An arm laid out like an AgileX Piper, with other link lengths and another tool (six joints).
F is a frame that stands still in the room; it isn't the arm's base.
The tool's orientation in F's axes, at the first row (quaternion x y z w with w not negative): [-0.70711, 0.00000, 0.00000, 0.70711]
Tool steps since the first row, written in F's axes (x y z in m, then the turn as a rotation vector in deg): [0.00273, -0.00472, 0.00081, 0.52, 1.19, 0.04]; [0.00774, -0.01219, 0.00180, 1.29, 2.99, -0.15]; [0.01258, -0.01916, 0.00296, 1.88, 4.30, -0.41]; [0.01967, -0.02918, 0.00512, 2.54, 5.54, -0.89]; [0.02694, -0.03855, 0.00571, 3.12, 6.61, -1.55]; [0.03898, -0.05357, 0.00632, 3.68, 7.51, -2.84]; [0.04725, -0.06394, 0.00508, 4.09, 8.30, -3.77]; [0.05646, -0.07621, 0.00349, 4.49, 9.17, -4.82]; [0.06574, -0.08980, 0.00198, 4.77, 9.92, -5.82]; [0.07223, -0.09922, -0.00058, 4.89, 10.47, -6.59]
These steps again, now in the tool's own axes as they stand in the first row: [0.00273, -0.00081, -0.00472, 0.52, -0.04, 1.19]; [0.00774, -0.00180, -0.01219, 1.29, 0.15, 2.99]; [0.01258, -0.00296, -0.01916, 1.88, 0.41, 4.30]; [0.01967, -0.00512, -0.02918, 2.54, 0.89, 5.54]; [0.02694, -0.00571, -0.03855, 3.12, 1.55, 6.61]; [0.03898, -0.00632, -0.05357, 3.68, 2.84, 7.51]; [0.04725, -0.00508, -0.06394, 4.09, 3.77, 8.30]; [0.05646, -0.00349, -0.07621, 4.49, 4.82, 9.17]; [0.06574, -0.00198, -0.08980, 4.77, 5.82, 9.92]; [0.07223, 0.00058, -0.09922, 4.89, 6.59, 10.47]
